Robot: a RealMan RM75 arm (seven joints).
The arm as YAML. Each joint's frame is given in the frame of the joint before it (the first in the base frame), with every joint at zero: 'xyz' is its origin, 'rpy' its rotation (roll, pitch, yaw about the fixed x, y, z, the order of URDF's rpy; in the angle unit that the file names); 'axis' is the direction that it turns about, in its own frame. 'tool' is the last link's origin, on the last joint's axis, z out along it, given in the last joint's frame.
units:
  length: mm
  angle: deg
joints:
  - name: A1
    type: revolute
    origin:
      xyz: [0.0, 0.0, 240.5]
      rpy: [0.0, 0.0, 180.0]
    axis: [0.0, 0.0, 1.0]
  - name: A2
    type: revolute
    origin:
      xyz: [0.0, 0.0, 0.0]
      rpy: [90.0, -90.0, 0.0]
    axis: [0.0, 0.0, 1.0]
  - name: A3
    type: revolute
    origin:
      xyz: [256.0, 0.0, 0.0]
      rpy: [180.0, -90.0, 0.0]
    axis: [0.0, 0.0, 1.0]
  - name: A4
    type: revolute
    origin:
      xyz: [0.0, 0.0, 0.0]
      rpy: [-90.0, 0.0, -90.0]
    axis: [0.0, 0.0, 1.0]
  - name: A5
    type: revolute
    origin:
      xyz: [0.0, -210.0, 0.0]
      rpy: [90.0, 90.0, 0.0]
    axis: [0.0, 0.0, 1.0]
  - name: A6
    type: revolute
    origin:
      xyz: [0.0, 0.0, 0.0]
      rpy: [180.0, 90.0, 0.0]
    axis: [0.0, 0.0, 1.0]
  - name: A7
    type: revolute
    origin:
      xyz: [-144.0, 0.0, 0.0]
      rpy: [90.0, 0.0, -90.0]
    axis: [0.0, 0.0, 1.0]
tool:
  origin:
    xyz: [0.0, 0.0, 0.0]
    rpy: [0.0, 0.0, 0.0]
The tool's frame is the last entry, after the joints.
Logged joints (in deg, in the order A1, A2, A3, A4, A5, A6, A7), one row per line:
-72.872 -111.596 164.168 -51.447 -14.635 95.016 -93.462
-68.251 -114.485 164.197 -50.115 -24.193 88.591 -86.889
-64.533 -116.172 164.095 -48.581 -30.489 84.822 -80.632
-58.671 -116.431 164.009 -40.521 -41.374 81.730 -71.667
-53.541 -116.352 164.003 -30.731 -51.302 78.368 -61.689
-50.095 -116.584 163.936 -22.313 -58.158 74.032 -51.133
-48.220 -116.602 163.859 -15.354 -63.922 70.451 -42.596
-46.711 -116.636 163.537 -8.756 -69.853 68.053 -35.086
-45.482 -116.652 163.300 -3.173 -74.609 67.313 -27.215
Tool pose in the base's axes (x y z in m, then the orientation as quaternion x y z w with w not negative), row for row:
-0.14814 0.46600 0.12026 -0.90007 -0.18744 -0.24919 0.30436
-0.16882 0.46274 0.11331 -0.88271 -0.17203 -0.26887 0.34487
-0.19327 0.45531 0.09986 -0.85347 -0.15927 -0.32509 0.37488
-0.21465 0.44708 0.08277 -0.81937 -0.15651 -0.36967 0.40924
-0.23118 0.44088 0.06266 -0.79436 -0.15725 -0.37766 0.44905
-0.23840 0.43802 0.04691 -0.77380 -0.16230 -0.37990 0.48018
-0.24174 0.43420 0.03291 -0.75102 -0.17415 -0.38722 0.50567
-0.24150 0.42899 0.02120 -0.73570 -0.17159 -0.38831 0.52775
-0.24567 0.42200 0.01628 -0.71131 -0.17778 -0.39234 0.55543
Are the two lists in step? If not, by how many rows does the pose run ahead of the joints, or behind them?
The pose runs 1 row ahead of the joints: the pose in row i belongs to the joints in row i + 1.
